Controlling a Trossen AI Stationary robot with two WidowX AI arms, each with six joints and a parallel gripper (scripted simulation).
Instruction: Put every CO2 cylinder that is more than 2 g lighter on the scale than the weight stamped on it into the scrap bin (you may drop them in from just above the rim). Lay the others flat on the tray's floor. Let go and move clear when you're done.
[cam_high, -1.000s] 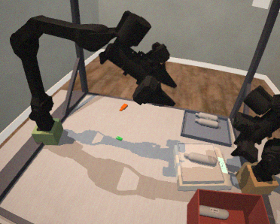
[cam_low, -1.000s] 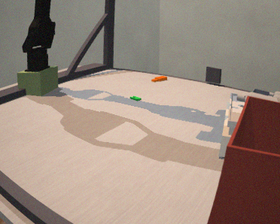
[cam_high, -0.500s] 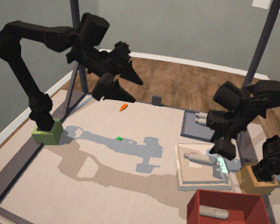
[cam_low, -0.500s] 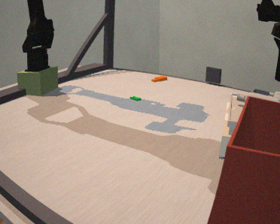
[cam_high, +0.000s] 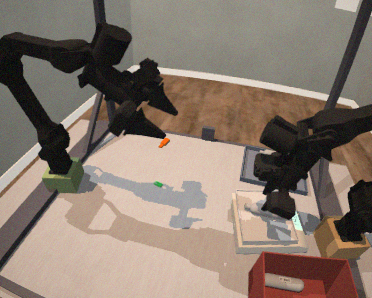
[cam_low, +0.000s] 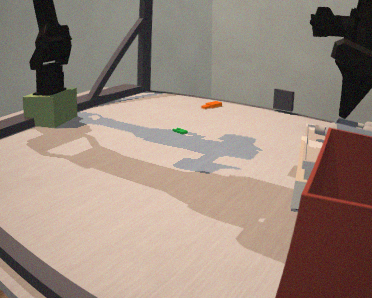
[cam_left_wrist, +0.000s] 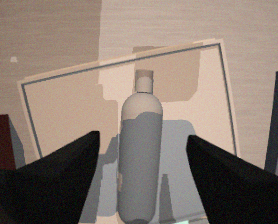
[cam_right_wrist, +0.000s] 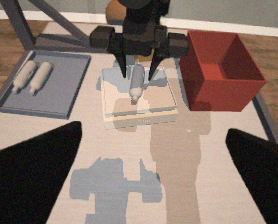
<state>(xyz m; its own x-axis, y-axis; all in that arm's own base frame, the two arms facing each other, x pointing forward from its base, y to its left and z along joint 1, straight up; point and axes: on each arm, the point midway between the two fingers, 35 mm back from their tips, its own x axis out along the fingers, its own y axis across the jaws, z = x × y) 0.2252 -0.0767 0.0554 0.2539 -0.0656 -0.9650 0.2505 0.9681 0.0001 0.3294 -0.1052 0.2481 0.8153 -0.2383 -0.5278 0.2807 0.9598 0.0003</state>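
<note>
The scale platform lies 90 mm below my left hand and 10 mm to the left of it. From my left hand the other things lie so: scale 100 mm below, 20 mm to the left; red scrap bin 220 mm ahead, 110 mm below, 100 mm to the left; blue-grey tray 260 mm behind, 130 mm below, 50 mm to the left.
</note>
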